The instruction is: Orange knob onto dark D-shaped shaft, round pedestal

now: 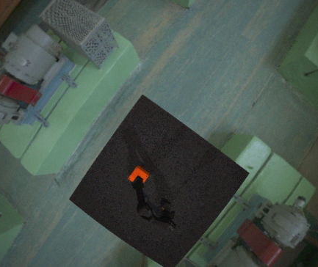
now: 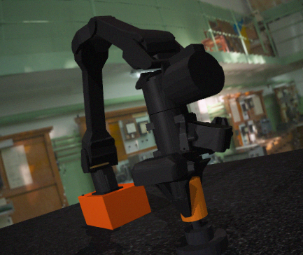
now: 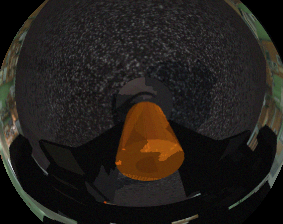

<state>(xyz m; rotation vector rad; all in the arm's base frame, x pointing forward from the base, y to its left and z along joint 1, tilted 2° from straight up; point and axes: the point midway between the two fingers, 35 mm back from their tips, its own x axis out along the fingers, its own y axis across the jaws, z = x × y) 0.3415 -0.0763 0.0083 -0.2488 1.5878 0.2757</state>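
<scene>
Now: gripper tip 20 mm below the orange knob. From my gripper tip the other things lie so: dark shaft pedestal (40 mm below).
</scene>
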